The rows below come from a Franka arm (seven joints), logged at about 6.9 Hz.
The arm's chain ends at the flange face. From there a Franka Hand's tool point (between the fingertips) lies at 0.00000 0.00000 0.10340 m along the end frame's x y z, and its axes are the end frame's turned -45 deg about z.
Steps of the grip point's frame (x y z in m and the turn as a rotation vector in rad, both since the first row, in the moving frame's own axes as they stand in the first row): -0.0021, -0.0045, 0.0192, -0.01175, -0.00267, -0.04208; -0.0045, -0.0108, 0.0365, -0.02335, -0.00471, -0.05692; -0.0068, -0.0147, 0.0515, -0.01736, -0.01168, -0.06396; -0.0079, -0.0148, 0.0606, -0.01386, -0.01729, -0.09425; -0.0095, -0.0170, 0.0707, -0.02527, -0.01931, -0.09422; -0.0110, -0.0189, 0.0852, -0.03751, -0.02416, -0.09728; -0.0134, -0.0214, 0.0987, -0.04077, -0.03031, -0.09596; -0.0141, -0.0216, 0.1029, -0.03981, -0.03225, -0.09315
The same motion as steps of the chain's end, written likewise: -0.0054, -0.0027, 0.0192, -0.01020, 0.00642, -0.04208; -0.0122, -0.0065, 0.0365, -0.01984, 0.01318, -0.05692; -0.0157, -0.0077, 0.0515, -0.02053, 0.00402, -0.06396; -0.0159, -0.0072, 0.0606, -0.02203, -0.00243, -0.09425; -0.0193, -0.0085, 0.0708, -0.03152, 0.00421, -0.09422; -0.0223, -0.0100, 0.0853, -0.04361, 0.00944, -0.09728; -0.0256, -0.0108, 0.0988, -0.05026, 0.00740, -0.09596; -0.0260, -0.0105, 0.1030, -0.05095, 0.00535, -0.09315
